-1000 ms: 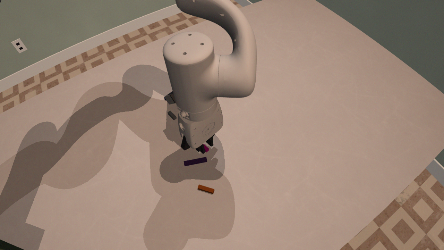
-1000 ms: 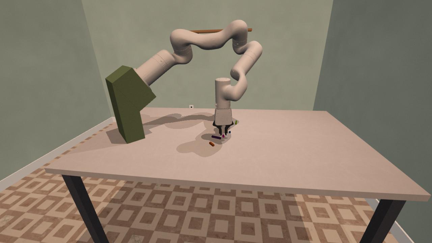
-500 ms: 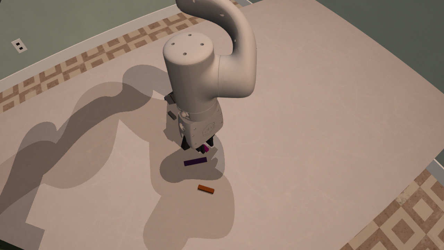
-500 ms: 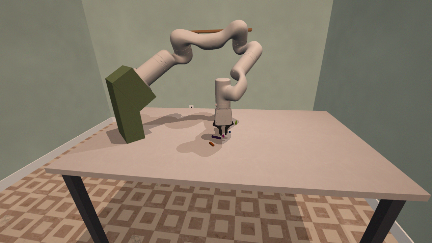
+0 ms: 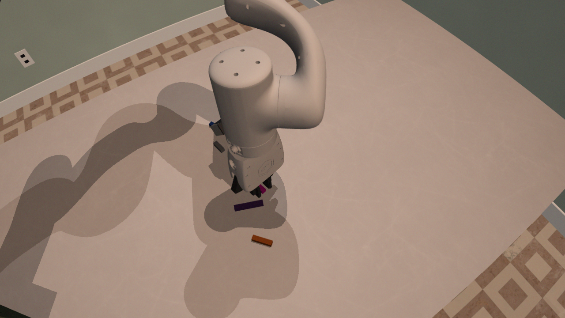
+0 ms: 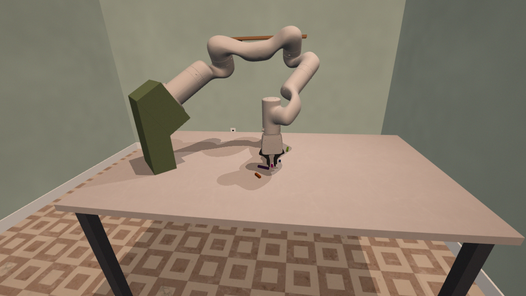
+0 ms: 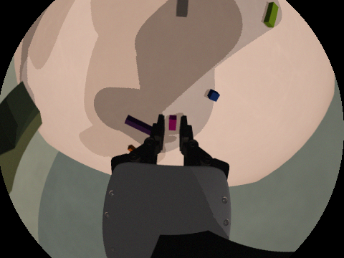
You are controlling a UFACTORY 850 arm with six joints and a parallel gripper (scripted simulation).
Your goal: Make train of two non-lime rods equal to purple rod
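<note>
Now: the magenta rod 2 cm below my hand. Round my hand: grey rod (13 cm to the left, 7 cm behind, 2 cm below); purple rod (3 cm to the right, 3 cm behind, 2 cm below); orange rod (11 cm to the right, 2 cm below, 2 cm behind).
</note>
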